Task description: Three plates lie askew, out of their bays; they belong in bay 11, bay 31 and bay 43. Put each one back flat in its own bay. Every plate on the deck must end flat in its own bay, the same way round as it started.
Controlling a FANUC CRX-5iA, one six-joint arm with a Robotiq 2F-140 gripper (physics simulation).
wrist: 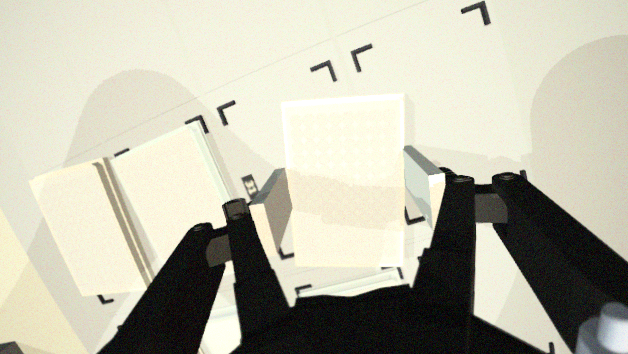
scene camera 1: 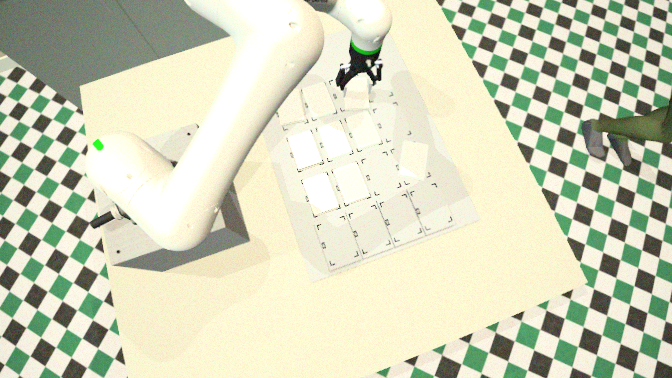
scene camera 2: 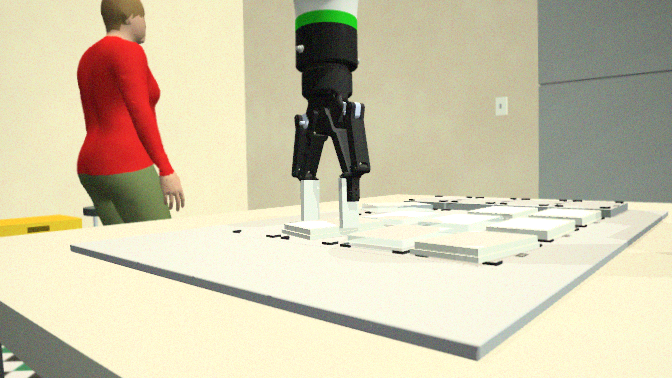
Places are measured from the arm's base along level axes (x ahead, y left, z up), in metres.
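Pixels of known places: gripper, fingertip midpoint: (wrist: 344,177) (scene camera 1: 355,91) (scene camera 2: 329,226).
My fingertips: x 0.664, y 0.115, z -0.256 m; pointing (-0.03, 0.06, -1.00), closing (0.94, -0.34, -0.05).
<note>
Ahead of a thing's pixels: the offset from my fingertips to its middle. "spot": to the spot under its first point. Level surfaces: height alone.
My gripper (scene camera 1: 358,92) (scene camera 2: 329,224) (wrist: 344,177) is shut on a pale plate @(dx -0.003, dy -0.007, dz -0.001 m) (scene camera 1: 357,101) (scene camera 2: 309,229) (wrist: 345,135), with one pad against each long side. This plate is low over the deck, askew to the corner marks of bay 31; the bay's number tag @(spot: dx -0.071, dy +0.029, dz -0.009 m) (wrist: 249,185) shows left of the left pad. Another pale plate @(dx -0.233, dy +0.066, dz +0.000 m) (scene camera 1: 291,108) (scene camera 2: 472,241) (wrist: 82,225) lies at the bay 11 end of the same row, close beside its neighbour. A third plate @(dx +0.033, dy -0.322, dz -0.001 m) (scene camera 1: 414,159) lies turned across the marks around bay 43. Any gap under the held plate cannot be made out.
The grey deck @(dz -0.009 m) (scene camera 1: 320,270) (scene camera 2: 280,285) bears several more plates in rows. One neighbour @(dx -0.131, dy +0.038, dz -0.002 m) (scene camera 1: 319,100) (wrist: 165,185) lies left of the left finger; another @(dx -0.055, dy -0.143, dz -0.002 m) (scene camera 1: 363,130) lies in the row below. The arm (scene camera 1: 240,110) reaches over the table. A person in red (scene camera 2: 117,110) stands behind the table.
</note>
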